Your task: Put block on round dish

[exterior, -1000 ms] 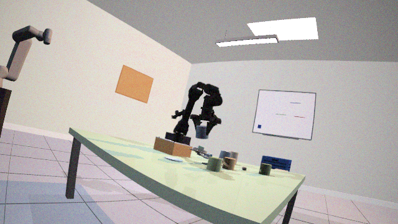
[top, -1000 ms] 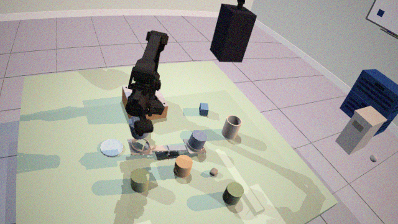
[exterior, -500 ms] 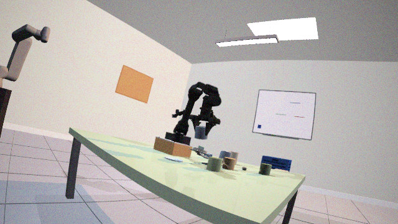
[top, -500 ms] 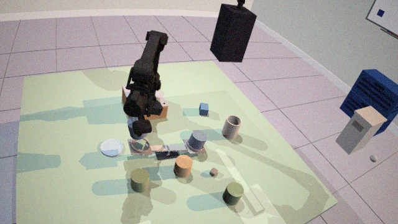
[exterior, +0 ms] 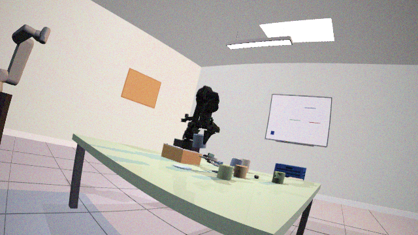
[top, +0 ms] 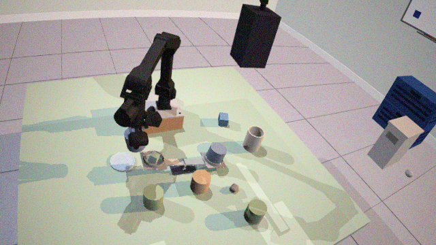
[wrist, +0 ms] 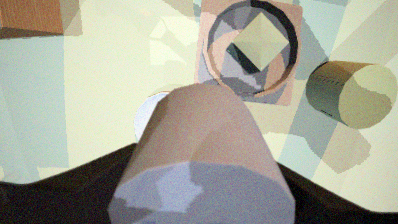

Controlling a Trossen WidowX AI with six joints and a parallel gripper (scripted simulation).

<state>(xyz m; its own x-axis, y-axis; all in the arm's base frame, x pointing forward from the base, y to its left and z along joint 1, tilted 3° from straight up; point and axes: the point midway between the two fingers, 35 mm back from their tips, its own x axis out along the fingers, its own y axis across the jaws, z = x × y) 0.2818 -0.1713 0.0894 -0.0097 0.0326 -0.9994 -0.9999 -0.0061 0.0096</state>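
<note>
My gripper tip is 40 mm past the round dish, 50 mm to the left of it and 140 mm above it. From my gripper tip the other things lie so: blue-grey cup 30 mm ahead, 350 mm to the left, 80 mm below; then small brown piece 170 mm ahead, 360 mm to the left, 130 mm below; then orange cylinder 140 mm ahead, 210 mm to the left, 110 mm below.
</note>
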